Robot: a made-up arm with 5 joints. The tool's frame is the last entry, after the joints.
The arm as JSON. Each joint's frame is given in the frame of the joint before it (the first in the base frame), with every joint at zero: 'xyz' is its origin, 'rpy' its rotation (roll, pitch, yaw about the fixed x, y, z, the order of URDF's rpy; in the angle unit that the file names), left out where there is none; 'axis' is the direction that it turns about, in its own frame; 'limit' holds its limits. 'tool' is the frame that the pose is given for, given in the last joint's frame.
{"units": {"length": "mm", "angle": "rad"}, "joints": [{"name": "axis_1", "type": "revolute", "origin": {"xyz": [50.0, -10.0, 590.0], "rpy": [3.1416, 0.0, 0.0]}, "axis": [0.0, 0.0, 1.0], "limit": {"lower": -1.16, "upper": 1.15}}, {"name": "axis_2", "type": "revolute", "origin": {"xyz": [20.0, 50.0, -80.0], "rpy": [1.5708, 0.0, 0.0]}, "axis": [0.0, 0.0, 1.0], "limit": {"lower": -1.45, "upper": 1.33}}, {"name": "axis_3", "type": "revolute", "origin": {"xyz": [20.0, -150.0, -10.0]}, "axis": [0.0, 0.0, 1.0], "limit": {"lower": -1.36, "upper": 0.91}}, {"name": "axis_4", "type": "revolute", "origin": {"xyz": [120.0, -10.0, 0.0]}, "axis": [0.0, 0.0, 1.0], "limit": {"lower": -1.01, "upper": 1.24}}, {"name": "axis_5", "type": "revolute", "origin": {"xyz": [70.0, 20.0, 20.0], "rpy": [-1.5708, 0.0, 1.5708]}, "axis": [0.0, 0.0, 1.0], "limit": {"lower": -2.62, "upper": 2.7}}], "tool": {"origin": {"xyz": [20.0, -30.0, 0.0], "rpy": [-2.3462, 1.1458, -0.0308]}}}
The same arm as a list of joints. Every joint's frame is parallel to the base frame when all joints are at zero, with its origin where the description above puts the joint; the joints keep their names.
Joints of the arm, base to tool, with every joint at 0 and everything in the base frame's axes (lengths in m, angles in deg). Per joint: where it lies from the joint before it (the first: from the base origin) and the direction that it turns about. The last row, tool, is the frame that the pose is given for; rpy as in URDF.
axis_1: xyz 0.05 -0.01 0.59 axis -z
axis_2: xyz 0.02 -0.05 0.08 axis +y
axis_3: xyz 0.02 -0.01 0.15 axis +y
axis_4: xyz 0.12 0 0.01 axis +y
axis_5: xyz 0.07 0.02 -0.02 axis -x
tool: xyz 0 0.03 -0.02 rpy 47.51 24.34 0.8
Joint limits (deg, base to tool): -66.46..65.89 -83.08..76.2 -77.92..52.14 -57.87..71.05 -150.11..154.7

